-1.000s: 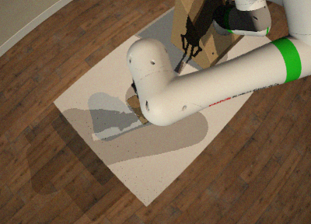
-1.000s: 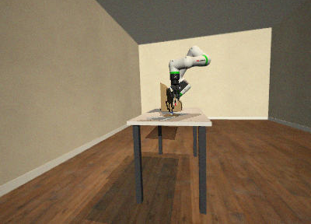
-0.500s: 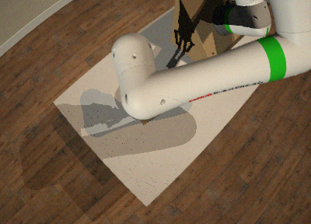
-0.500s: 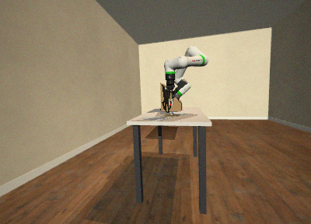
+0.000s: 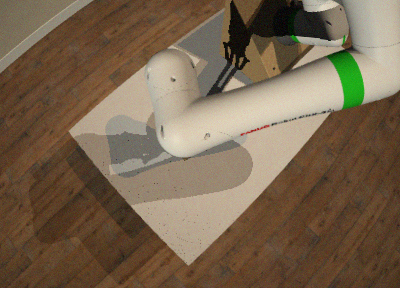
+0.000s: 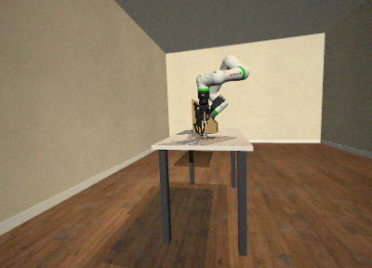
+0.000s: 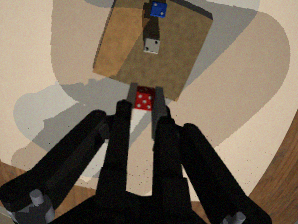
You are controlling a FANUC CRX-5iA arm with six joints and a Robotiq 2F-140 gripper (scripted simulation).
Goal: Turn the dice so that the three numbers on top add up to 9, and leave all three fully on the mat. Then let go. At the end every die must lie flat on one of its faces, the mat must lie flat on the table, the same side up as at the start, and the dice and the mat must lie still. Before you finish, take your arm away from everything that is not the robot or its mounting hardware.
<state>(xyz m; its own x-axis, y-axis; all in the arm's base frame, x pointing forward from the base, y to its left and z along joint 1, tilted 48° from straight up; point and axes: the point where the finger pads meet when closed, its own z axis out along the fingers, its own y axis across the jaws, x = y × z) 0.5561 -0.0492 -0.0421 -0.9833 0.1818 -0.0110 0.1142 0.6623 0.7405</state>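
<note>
My hand is 100 mm above the white die, 50 mm past it and 10 mm to the right of it. The rest, counted from my hand: mat: 110 mm below, 50 mm behind, 10 mm to the left; blue die: 100 mm below, 100 mm behind, 10 mm to the left; red die: 20 mm below.
</note>
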